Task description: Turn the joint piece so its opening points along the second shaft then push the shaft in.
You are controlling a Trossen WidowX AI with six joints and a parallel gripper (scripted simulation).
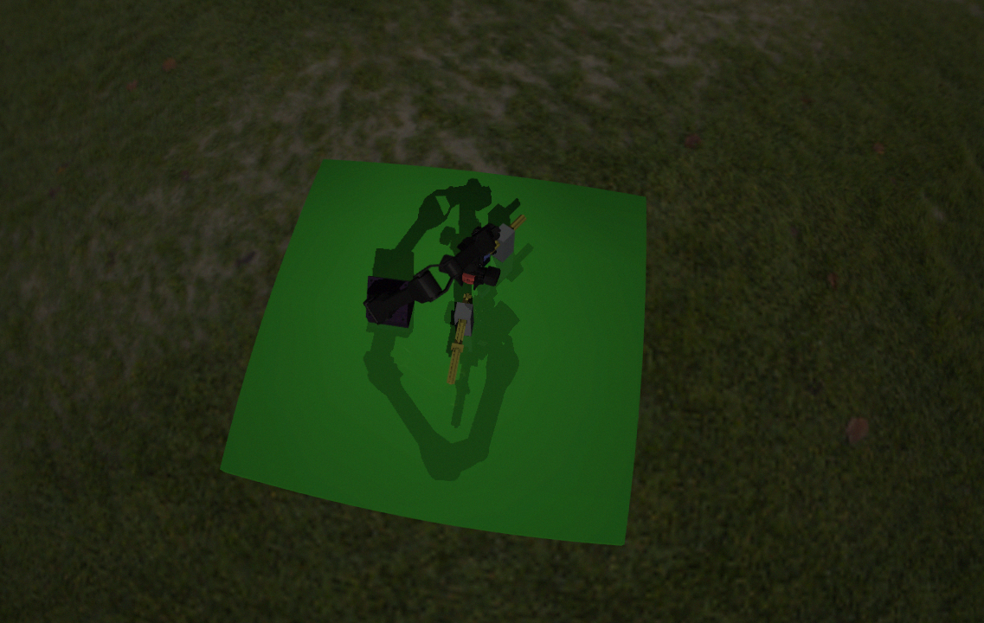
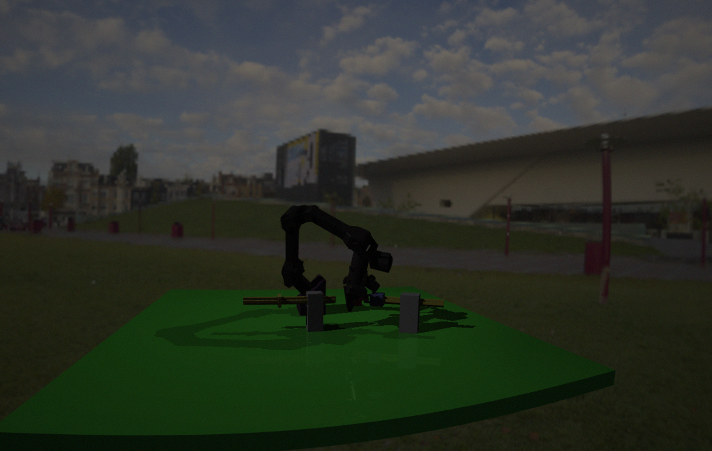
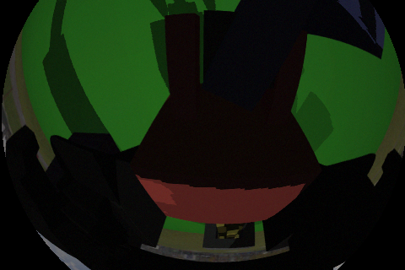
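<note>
Now: the red square joint piece 3 cm to the left of my gripper tip and 4 cm above it.
</note>
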